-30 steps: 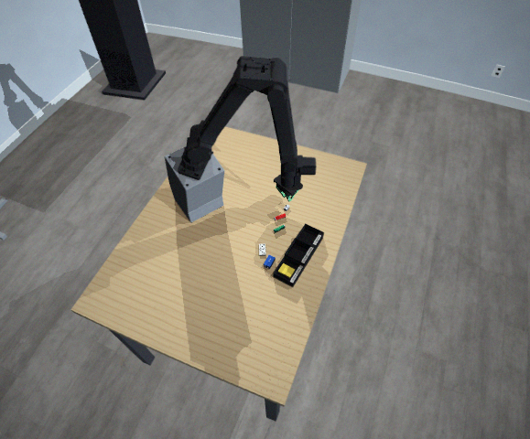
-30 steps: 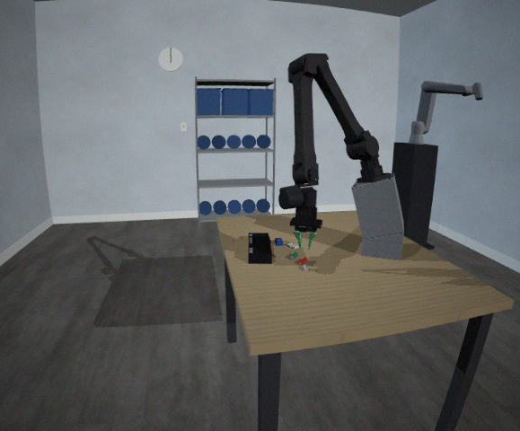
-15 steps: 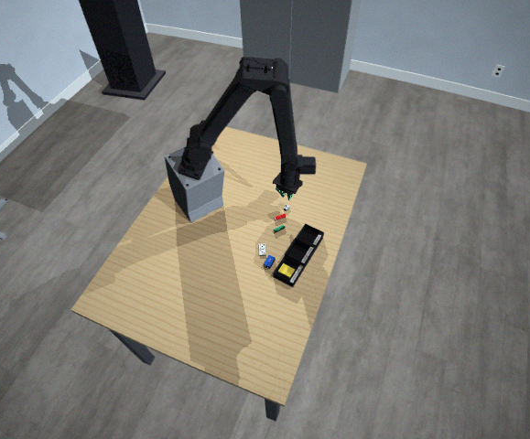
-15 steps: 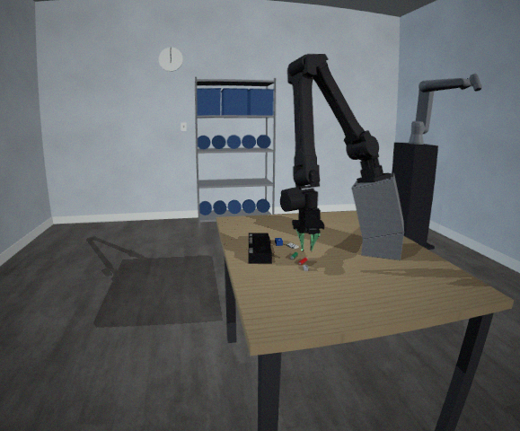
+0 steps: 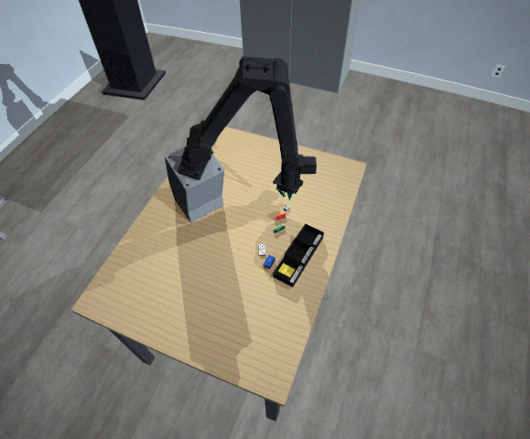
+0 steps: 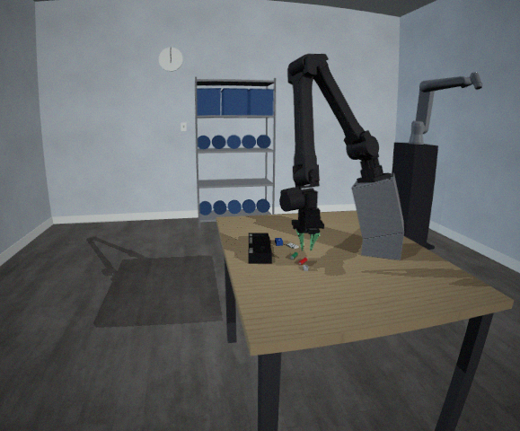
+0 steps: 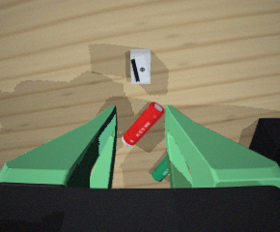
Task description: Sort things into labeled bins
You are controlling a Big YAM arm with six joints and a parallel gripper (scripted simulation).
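The grey-white piece is 70 mm below my hand. From my hand the other things lie so: red piece 70 mm below, 60 mm to the right, 20 mm behind; then white domino 220 mm to the right, 70 mm below, 40 mm behind; then green piece 110 mm to the right, 70 mm below.
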